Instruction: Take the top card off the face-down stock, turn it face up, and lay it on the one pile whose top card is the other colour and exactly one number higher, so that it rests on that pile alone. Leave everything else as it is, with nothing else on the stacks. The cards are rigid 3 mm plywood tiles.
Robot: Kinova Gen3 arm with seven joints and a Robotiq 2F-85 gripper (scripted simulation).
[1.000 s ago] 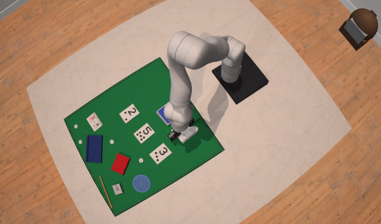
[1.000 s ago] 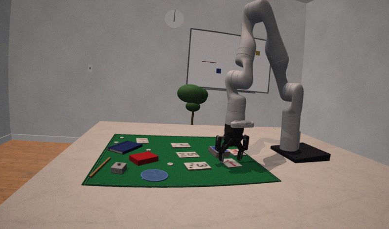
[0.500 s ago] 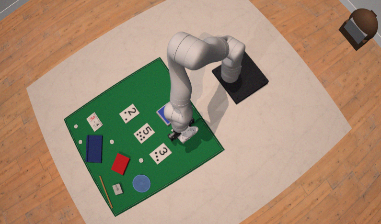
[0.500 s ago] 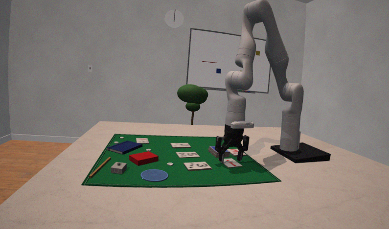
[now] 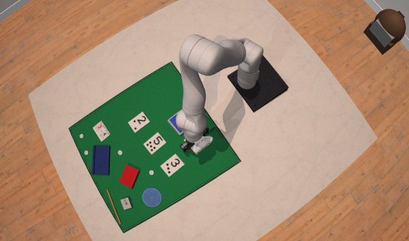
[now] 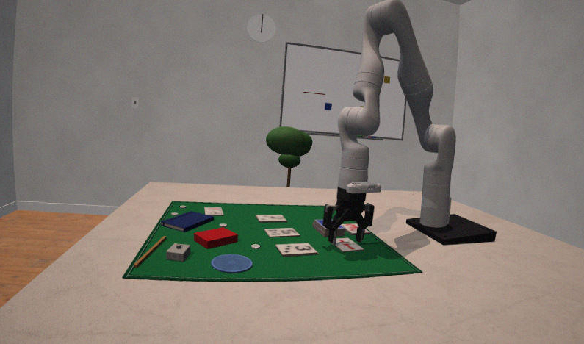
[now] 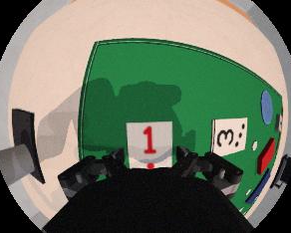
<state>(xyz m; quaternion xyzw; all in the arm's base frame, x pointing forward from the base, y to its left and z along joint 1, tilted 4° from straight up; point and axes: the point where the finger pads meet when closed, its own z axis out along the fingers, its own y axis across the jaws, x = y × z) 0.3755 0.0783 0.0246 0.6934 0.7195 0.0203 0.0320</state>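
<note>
Now: the card 20 mm below my hand. Also, from my hand: green mat (180 mm ahead, 140 mm to the right, 30 mm below); then red box (340 mm ahead, 60 mm to the right, 10 mm below); then grey box (430 mm ahead, 30 mm to the left).
</note>
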